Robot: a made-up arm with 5 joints.
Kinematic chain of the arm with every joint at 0, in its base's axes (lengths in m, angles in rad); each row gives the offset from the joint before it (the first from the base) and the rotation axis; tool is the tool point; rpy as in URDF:
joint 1: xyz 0.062 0 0.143 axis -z
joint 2: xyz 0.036 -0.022 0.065 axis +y
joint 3: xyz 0.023 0 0.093 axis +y
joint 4: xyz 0.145 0 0.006 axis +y
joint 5: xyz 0.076 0.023 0 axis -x
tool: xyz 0 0 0 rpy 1.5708 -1.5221 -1.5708
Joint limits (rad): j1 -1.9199..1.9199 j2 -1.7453..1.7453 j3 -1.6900..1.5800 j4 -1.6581..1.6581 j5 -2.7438..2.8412
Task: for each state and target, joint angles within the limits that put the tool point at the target. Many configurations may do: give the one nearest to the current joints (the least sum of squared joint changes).
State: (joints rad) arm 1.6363 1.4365 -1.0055 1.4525 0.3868
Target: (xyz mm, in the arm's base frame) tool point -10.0 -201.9 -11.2
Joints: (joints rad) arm 1.9180 1.7453 -0.8952 0.8451 0.3868
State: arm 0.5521 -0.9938 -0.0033 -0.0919 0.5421
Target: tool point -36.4 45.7 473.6
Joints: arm 0.4256 -1.1969 -0.5810 -0.2077 0.5421
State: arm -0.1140 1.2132 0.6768 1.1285 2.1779
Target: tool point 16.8 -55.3 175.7
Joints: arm -0.8996 1.7006 1.1632 0.9627 2.1779
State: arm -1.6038 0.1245 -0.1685 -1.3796 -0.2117
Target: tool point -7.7 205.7 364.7
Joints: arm -1.8929 0.0941 0.0133 -1.6158 -0.2117
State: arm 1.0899 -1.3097 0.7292 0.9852 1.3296
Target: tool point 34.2 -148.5 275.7
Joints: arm 1.7625 -1.2170 0.8434 1.0007 1.3296
